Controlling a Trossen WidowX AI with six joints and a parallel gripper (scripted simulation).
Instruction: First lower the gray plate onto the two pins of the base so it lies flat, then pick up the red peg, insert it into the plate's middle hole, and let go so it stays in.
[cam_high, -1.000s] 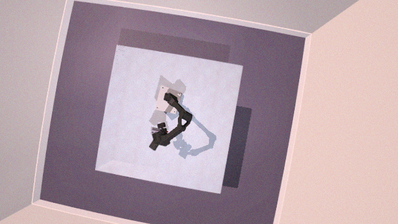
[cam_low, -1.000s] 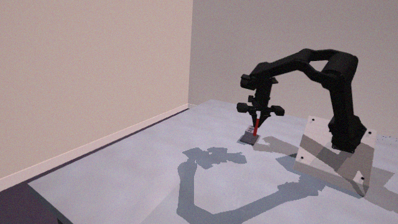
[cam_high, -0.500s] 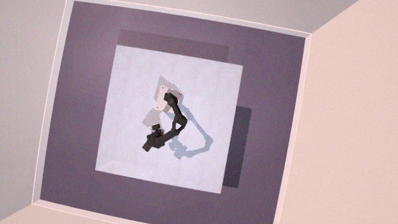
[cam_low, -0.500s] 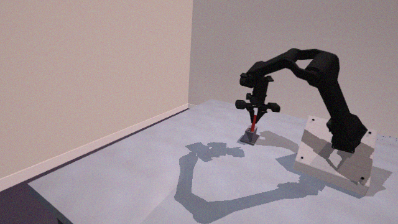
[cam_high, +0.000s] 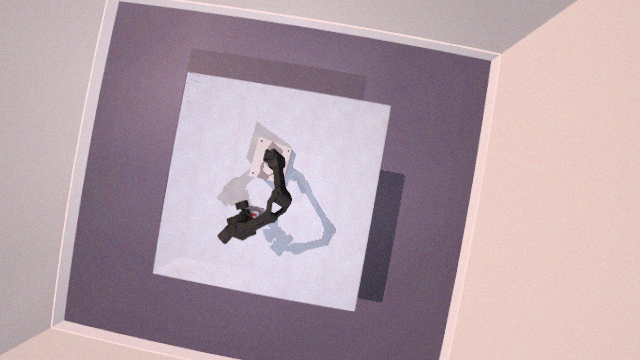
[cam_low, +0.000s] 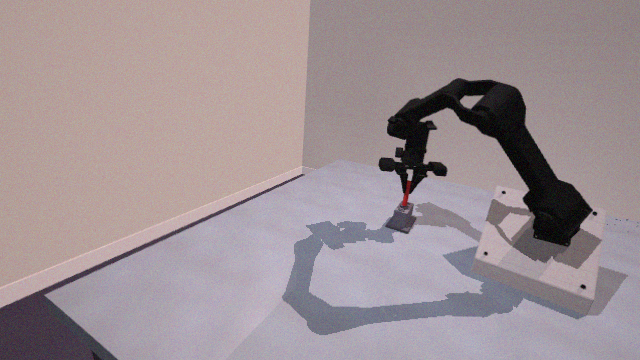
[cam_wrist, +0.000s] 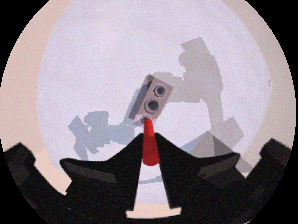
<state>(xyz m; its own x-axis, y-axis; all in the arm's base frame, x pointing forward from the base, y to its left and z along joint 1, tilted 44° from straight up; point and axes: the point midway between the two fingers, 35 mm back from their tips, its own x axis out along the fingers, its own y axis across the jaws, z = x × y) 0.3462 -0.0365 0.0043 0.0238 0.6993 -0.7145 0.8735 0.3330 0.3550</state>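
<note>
My gripper tip is now 10 mm short of the gray plate, 30 mm to the left of it and 70 mm above it. The rest, counted from my gripper tip: red peg right at my gripper tip.
</note>
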